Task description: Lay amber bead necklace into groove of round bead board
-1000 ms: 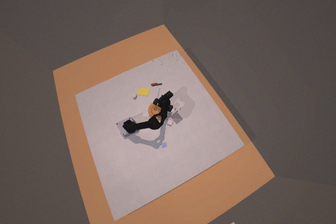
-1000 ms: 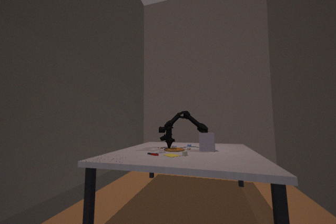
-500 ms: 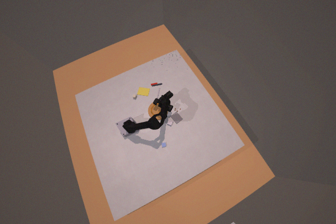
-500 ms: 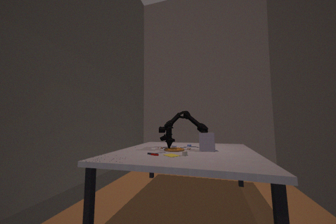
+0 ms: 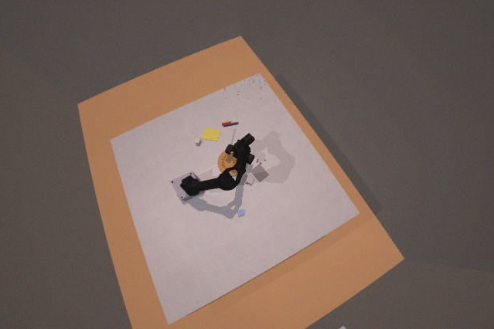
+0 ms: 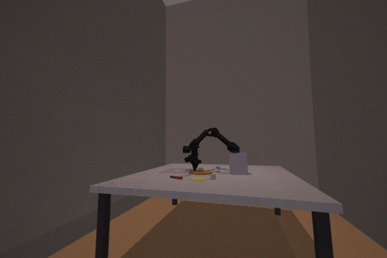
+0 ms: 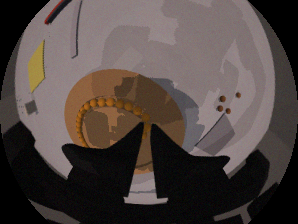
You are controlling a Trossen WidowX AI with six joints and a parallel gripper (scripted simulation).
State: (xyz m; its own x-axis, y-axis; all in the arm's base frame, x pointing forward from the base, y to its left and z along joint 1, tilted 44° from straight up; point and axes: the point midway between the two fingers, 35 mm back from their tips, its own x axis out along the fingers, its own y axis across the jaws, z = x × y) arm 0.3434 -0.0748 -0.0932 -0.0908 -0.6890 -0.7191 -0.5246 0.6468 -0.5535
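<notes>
My gripper tip is now 6 cm past the round bead board, 1 cm to the right of it and 1 cm above it. The rest, counted from my gripper tip: thin grey bar: 4 cm ahead, 18 cm to the left, 1 cm below; yellow pad: 8 cm behind, 28 cm to the left, 1 cm below; grey square plate: 6 cm ahead, 15 cm to the right, 1 cm below.
</notes>
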